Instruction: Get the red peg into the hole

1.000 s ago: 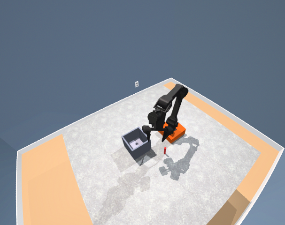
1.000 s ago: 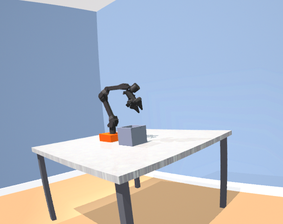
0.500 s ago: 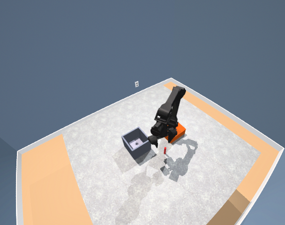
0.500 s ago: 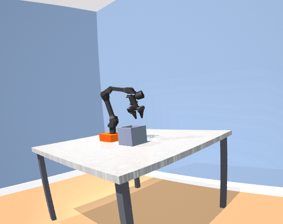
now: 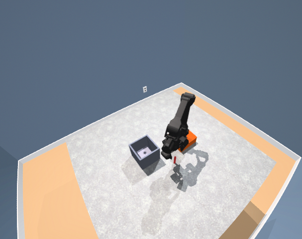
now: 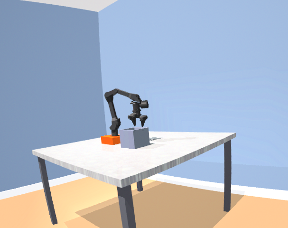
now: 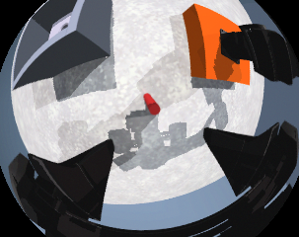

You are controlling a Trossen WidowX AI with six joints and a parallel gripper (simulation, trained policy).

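The red peg is 1 cm to the right of my gripper tip and 9 cm below it.
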